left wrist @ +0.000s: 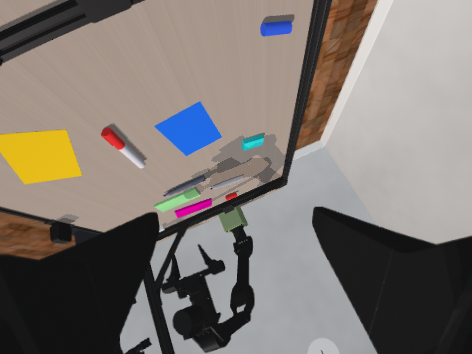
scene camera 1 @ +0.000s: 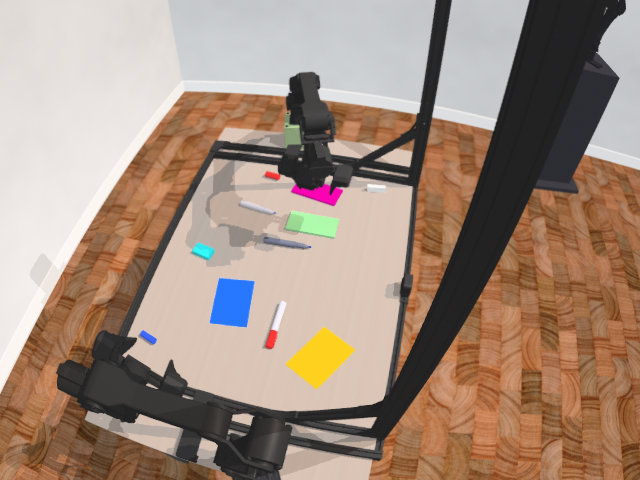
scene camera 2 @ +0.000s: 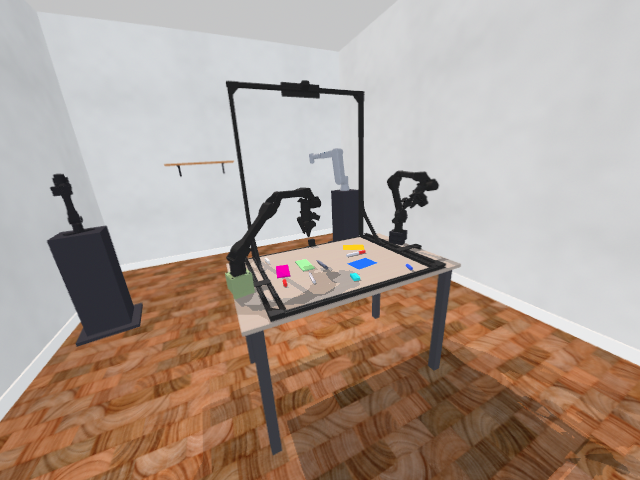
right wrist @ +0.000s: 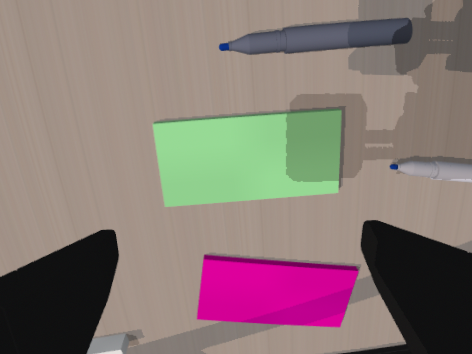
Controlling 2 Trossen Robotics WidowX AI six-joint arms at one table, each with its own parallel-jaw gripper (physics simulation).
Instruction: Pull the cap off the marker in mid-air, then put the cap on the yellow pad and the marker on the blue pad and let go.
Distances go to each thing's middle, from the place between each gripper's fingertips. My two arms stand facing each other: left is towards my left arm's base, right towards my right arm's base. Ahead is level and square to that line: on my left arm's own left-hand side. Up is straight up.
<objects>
The blue pad (scene camera 1: 232, 302) is 30 cm to the right of my left hand, 29 cm below it and 7 cm behind it. Also, from my left hand: yellow pad (scene camera 1: 325, 352): 32 cm behind, 29 cm below, 15 cm to the right; then dark pen (right wrist: 297, 39): 50 cm to the right, 28 cm below, 20 cm behind; then green block (scene camera 1: 317, 225): 58 cm to the right, 29 cm below, 27 cm behind.
My right hand is 10 mm short of the green block, 30 mm to the left of it and 180 mm above it. From my right hand the other things lie so: blue pad 210 mm ahead, 250 mm to the left, 180 mm below; then magenta block (right wrist: 233, 289) 10 mm ahead, 180 mm to the right, 180 mm below; then dark pen 80 mm ahead, 50 mm to the left, 170 mm below.
</objects>
